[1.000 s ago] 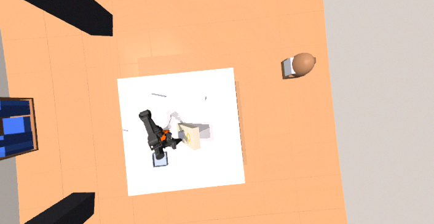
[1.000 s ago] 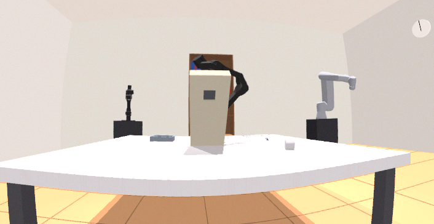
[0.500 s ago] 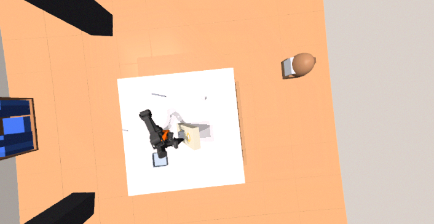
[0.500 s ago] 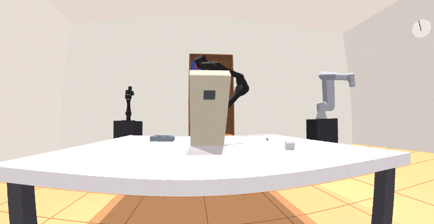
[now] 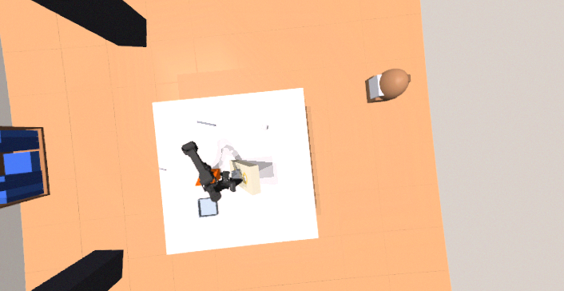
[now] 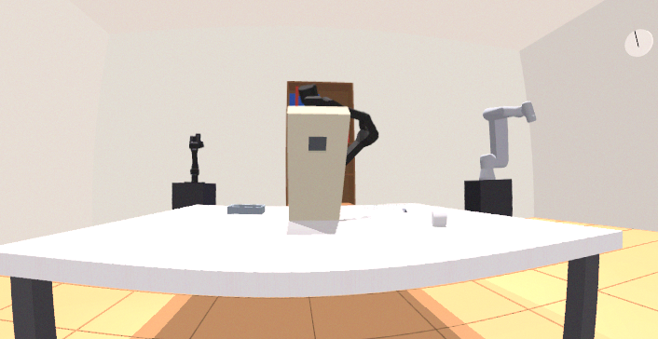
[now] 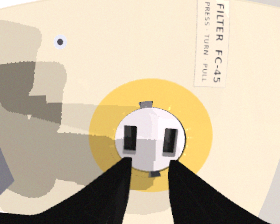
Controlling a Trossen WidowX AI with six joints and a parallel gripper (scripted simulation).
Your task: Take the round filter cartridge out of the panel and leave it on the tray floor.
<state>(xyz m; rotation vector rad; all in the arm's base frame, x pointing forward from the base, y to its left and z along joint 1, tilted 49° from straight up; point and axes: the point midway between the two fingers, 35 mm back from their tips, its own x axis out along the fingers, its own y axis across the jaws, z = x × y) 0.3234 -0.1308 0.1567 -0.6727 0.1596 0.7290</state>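
My gripper tip is now 3 cm short of the white round filter cartridge, 2 cm above it and 1 cm to the right of it. Also, from my gripper tip: small white cylinder (36 cm to the left, 27 cm below, 11 cm ahead); grey square tray (36 cm behind, 32 cm to the right, 28 cm below).
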